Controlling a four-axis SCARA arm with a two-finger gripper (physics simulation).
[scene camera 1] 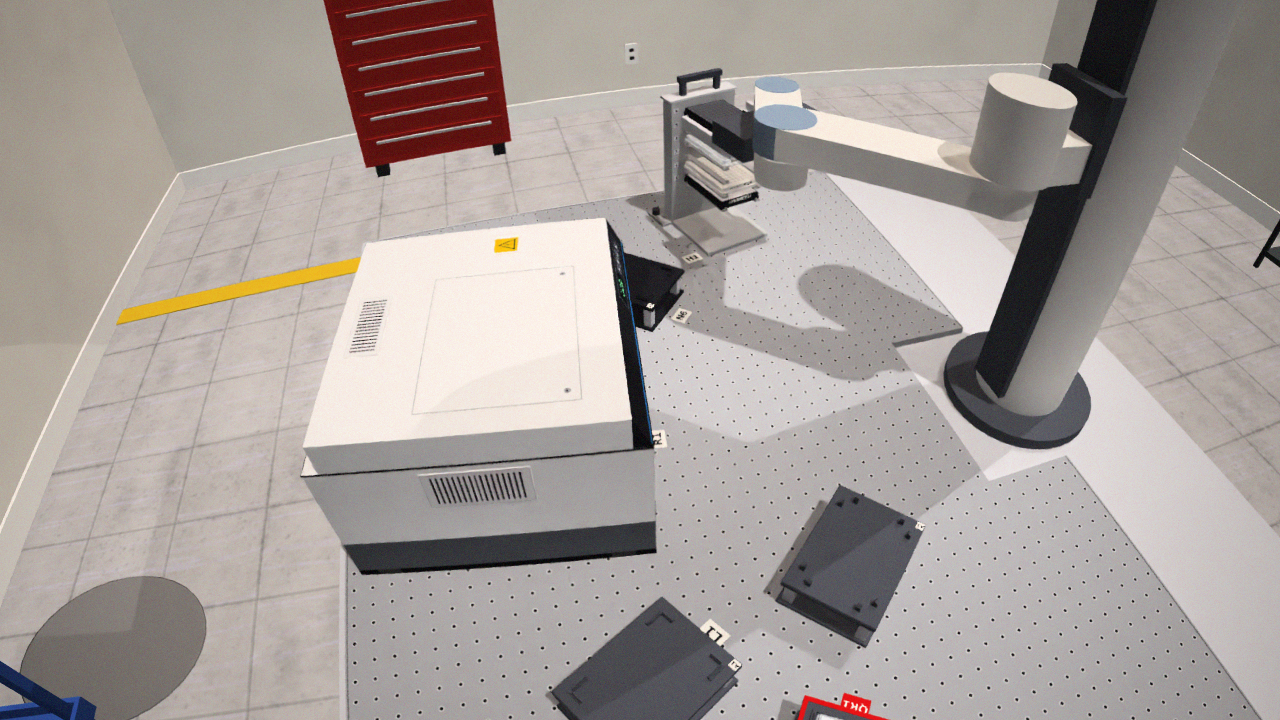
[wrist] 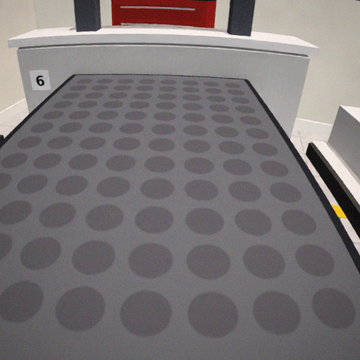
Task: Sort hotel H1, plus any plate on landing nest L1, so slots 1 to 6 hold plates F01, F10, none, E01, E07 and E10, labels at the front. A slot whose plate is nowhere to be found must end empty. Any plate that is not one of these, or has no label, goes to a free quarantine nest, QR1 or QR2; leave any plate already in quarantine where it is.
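Note:
Hotel H1 (scene camera 1: 674, 156) (wrist: 165, 62) stands at the back, with several plates stacked in its slots, pale ones (scene camera 1: 716, 170) above a dark one near the bottom; their labels are not readable. My gripper (scene camera 1: 721, 125) (wrist: 153, 119) is open at the hotel's upper part. In the wrist view a dark grey plate (wrist: 175, 239) with round wells lies flat between the fingers, beside the tag 6 (wrist: 40, 80). The right finger (wrist: 330, 185) stands apart from its edge. The plate's front label does not show. Landing nest L1 (scene camera 1: 640, 671) shows no plate. Part of red-edged QR1 (scene camera 1: 854, 703) shows at the bottom edge; QR2 does not show.
A large white instrument (scene camera 1: 501, 349) stands left of centre, with a black nest (scene camera 1: 651, 279) partly behind it. A dark raised stand (scene camera 1: 854, 559) sits on the perforated table (scene camera 1: 760, 474). The arm's column (scene camera 1: 1065, 295) stands at the right. A red drawer cabinet (scene camera 1: 420, 80) (wrist: 165, 15) is behind.

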